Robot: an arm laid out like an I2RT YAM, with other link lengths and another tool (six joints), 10 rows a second.
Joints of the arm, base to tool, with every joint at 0 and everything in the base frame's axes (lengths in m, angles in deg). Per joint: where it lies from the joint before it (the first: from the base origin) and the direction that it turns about. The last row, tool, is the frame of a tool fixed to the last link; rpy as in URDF.
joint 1: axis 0 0 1 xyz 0 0 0.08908
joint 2: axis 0 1 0 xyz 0.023 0.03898 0.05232
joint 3: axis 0 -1 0 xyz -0.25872 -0.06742 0
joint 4: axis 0 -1 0 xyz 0.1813 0.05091 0.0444
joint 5: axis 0 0 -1 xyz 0.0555 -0.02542 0.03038
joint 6: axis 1 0 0 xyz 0.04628 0 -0.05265
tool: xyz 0.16 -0.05 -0.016 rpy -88.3 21.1 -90
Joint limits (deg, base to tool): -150..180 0..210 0..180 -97..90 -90..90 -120..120
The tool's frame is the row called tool.
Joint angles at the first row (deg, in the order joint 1, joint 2, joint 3, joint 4, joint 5, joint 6):
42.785 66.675 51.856 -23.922 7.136 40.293
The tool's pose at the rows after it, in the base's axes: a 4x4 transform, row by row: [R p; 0 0 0 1], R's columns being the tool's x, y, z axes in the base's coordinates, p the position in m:
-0.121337, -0.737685, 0.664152, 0.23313; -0.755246, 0.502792, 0.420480, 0.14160; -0.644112, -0.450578, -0.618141, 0.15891; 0, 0, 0, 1
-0.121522, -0.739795, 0.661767, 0.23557; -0.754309, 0.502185, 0.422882, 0.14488; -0.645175, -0.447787, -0.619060, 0.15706; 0, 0, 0, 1
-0.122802, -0.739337, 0.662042, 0.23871; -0.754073, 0.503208, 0.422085, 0.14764; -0.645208, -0.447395, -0.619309, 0.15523; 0, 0, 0, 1
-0.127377, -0.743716, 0.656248, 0.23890; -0.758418, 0.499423, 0.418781, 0.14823; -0.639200, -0.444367, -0.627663, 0.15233; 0, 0, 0, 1
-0.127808, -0.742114, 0.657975, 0.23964; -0.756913, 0.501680, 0.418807, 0.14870; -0.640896, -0.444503, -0.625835, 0.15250; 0, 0, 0, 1
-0.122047, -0.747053, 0.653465, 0.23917; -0.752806, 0.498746, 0.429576, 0.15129; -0.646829, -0.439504, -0.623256, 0.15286; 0, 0, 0, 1
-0.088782, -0.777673, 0.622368, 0.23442; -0.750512, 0.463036, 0.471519, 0.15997; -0.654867, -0.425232, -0.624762, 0.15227; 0, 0, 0, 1
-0.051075, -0.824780, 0.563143, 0.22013; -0.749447, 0.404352, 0.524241, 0.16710; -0.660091, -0.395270, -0.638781, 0.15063; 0, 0, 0, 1
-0.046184, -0.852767, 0.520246, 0.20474; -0.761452, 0.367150, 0.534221, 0.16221; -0.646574, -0.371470, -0.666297, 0.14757; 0, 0, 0, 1
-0.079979, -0.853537, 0.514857, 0.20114; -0.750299, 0.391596, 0.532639, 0.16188; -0.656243, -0.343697, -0.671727, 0.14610; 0, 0, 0, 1
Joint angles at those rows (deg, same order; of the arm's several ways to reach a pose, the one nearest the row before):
42.783 67.681 51.857 -23.639 6.698 40.533
42.786 68.685 51.854 -22.676 6.503 40.600
42.784 69.757 51.855 -21.626 6.546 40.665
42.783 70.456 51.854 -21.538 6.457 40.664
42.785 70.565 51.856 -21.301 6.524 40.752
42.785 70.564 51.854 -21.037 5.891 40.731
42.786 70.544 51.857 -20.951 2.919 39.485
42.784 69.427 51.855 -23.005 -1.585 37.867
42.786 67.658 51.855 -26.916 -3.660 36.994
42.786 67.504 51.855 -27.442 -3.835 39.070

